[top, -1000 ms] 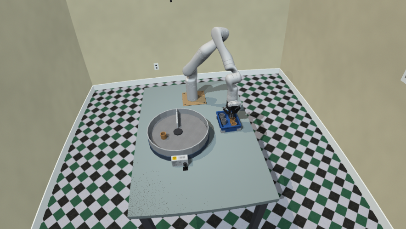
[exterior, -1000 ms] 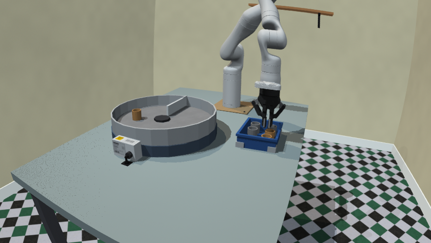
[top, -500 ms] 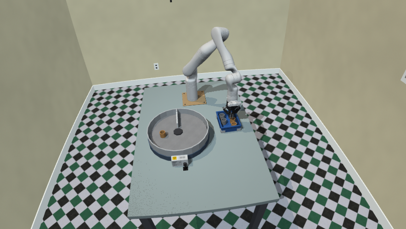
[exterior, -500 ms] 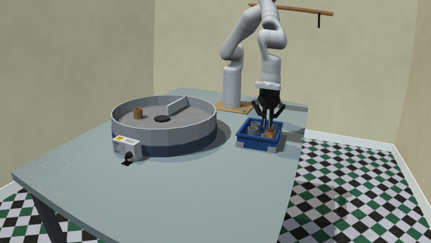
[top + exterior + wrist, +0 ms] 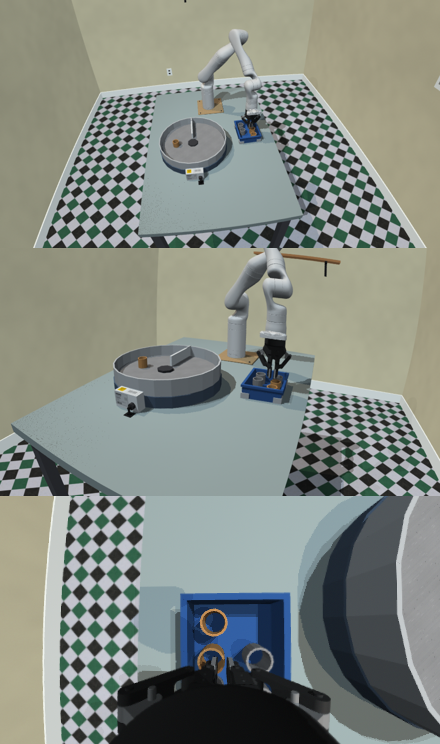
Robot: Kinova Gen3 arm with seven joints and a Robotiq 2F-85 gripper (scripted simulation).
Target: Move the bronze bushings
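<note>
The blue crate lies 2 cm to the right of my hand and 5 cm below it. From my hand the other things lie so: turntable disc 13 cm ahead, 38 cm to the right, 2 cm below.
</note>
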